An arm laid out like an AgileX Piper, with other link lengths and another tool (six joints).
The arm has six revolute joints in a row. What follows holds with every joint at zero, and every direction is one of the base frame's.
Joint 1 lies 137.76 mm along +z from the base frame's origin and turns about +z.
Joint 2 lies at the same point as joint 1 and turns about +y.
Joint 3 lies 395.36 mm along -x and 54.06 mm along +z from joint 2 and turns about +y.
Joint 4 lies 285.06 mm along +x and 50.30 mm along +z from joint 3 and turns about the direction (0.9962, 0, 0.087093).
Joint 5 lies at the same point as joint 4 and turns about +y.
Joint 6 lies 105.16 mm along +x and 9.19 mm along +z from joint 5 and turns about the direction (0.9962, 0, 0.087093).
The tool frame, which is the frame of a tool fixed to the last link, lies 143.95 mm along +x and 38.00 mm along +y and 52.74 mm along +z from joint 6; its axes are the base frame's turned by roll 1.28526, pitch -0.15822 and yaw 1.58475 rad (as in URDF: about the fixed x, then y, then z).
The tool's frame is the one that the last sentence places.
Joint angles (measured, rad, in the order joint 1, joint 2, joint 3, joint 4, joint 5, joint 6), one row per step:
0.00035, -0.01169, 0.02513, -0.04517, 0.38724, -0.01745
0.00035, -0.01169, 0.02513, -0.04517, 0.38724, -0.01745
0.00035, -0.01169, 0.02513, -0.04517, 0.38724, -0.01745
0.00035, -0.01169, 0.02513, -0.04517, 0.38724, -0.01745
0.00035, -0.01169, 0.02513, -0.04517, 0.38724, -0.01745
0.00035, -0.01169, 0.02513, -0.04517, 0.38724, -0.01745
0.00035, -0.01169, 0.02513, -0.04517, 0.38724, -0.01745
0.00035, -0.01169, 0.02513, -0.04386, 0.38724, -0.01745
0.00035, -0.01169, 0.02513, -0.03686, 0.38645, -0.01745
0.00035, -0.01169, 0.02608, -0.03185, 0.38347, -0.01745
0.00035, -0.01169, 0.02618, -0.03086, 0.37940, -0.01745
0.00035, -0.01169, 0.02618, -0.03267, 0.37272, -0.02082
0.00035, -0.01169, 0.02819, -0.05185, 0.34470, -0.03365
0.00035, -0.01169, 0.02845, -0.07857, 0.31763, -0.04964
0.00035, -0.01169, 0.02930, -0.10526, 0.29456, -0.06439
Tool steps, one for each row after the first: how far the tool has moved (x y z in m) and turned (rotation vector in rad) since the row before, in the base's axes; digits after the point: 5 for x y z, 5 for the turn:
0.00000, 0.00000, 0.00000, 0.00000, 0.00000, 0.00000
0.00000, 0.00000, 0.00000, 0.00000, 0.00000, 0.00000
0.00000, 0.00000, 0.00000, 0.00000, 0.00000, 0.00000
0.00000, 0.00000, 0.00000, 0.00000, 0.00000, 0.00000
0.00000, 0.00000, 0.00000, 0.00000, 0.00000, 0.00000
0.00000, 0.00000, 0.00000, 0.00000, 0.00000, 0.00000
0.00000, 0.00008, 0.00005, 0.00131, 0.00000, 0.00010
0.00001, 0.00043, 0.00045, 0.00698, -0.00079, 0.00055
0.00011, 0.00033, 0.00043, 0.00499, -0.00203, 0.00047
0.00016, 0.00009, 0.00101, 0.00098, -0.00397, 0.00020
0.00022, 0.00008, 0.00150, -0.00503, -0.00664, 0.00109
0.00089, -0.00026, 0.00482, -0.03151, -0.02581, 0.00343
0.00068, -0.00028, 0.00512, -0.04222, -0.02643, 0.00398
0.00047, -0.00013, 0.00381, -0.04110, -0.02173, 0.00368

